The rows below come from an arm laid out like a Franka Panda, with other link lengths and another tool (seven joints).
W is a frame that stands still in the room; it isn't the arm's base.
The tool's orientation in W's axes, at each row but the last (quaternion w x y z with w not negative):
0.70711 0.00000 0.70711 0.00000
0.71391 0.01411 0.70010 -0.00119
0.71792 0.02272 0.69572 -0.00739
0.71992 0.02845 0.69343 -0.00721
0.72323 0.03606 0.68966 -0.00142
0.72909 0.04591 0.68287 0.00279
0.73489 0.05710 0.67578 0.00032
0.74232 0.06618 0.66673 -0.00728
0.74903 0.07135 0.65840 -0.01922
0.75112 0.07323 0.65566 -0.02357
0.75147 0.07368 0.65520 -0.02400
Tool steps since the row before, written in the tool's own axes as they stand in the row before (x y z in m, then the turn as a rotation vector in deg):
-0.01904 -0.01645 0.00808 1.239 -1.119 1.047
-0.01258 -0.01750 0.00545 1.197 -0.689 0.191
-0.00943 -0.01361 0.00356 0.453 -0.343 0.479
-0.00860 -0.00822 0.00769 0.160 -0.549 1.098
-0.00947 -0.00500 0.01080 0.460 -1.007 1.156
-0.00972 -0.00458 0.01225 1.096 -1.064 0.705
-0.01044 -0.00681 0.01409 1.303 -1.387 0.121
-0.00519 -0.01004 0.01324 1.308 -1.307 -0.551
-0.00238 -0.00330 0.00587 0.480 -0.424 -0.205
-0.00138 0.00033 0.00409 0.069 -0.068 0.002
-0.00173 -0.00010 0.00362 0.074 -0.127 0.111
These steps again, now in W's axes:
0.00808 -0.01645 0.01904 1.047 -1.119 -1.239
0.00482 -0.01784 0.01236 0.200 -0.671 -1.206
0.00268 -0.01395 0.00923 0.478 -0.354 -0.446
0.00694 -0.00885 0.00862 1.075 -0.599 -0.137
0.01005 -0.00602 0.00970 1.123 -1.045 -0.456
0.01128 -0.00598 0.01013 0.714 -1.031 -1.122
0.01257 -0.00875 0.01092 0.127 -1.287 -1.401
0.01152 -0.01178 0.00561 -0.529 -1.135 -1.468
0.00505 -0.00420 0.00281 -0.190 -0.361 -0.535
0.00387 -0.00033 0.00192 0.003 -0.063 -0.073
0.00330 -0.00072 0.00217 0.102 -0.137 -0.069

